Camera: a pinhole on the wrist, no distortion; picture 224 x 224 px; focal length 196.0 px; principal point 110.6 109.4 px. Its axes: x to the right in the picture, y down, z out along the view. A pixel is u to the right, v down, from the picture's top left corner.
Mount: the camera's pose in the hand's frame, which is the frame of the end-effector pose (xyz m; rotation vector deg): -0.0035 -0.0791 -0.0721 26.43 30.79 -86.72
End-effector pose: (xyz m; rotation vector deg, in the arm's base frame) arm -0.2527 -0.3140 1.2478 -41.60 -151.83 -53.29
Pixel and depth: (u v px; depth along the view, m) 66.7 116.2 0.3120
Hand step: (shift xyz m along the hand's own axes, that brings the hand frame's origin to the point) 0.0225 -0.2085 0.2193
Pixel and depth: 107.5 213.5 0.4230
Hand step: 0.2400 -0.3224 0.2610
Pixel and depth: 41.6 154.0 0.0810
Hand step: 0.0190 -0.1041 0.0090
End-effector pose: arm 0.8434 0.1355 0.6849 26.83 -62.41 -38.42
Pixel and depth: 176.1 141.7 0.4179
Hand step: 0.0818 -0.4391 0.1770
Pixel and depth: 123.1 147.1 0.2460
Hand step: 0.0546 -0.2375 0.1138
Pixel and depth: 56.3 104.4 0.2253
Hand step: 0.0019 -0.1631 0.1461
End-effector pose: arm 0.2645 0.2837 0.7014 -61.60 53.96 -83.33
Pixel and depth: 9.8 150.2 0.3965
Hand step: 0.1001 -0.1501 0.3636
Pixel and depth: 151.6 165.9 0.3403
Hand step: 0.1086 -0.3375 0.1541
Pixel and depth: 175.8 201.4 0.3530
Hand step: 0.1760 -0.3813 0.1337
